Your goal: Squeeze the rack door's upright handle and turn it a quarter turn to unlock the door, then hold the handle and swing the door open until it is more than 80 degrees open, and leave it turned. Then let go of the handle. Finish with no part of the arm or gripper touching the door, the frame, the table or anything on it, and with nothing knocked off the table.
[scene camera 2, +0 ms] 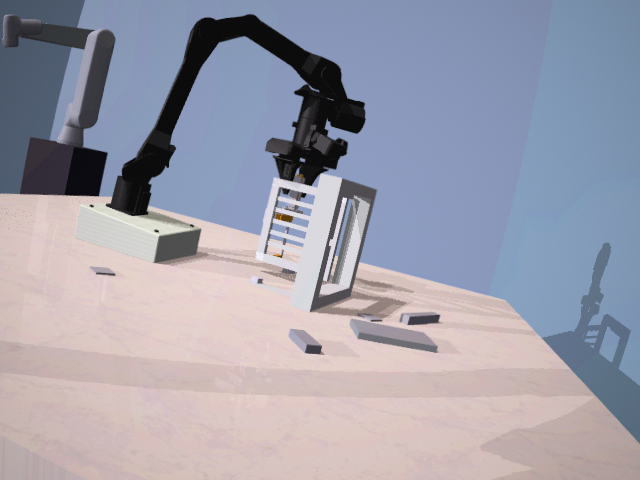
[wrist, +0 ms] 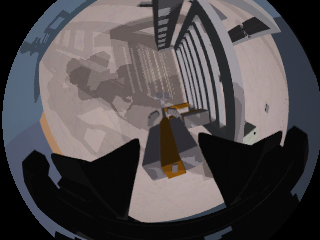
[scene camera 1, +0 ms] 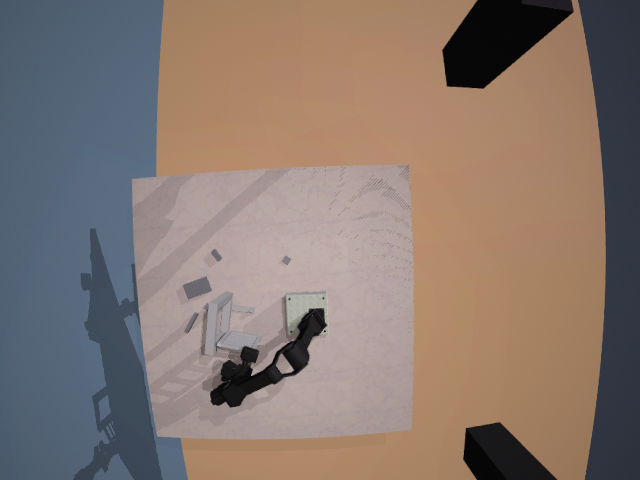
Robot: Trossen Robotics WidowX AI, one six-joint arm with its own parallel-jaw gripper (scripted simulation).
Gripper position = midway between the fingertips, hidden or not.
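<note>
The gripper (scene camera 2: 293, 195) is open and holds nothing, and you get the gripper (wrist: 169, 140) in the wrist view as well. There's also a slatted door (scene camera 2: 284, 214).
</note>
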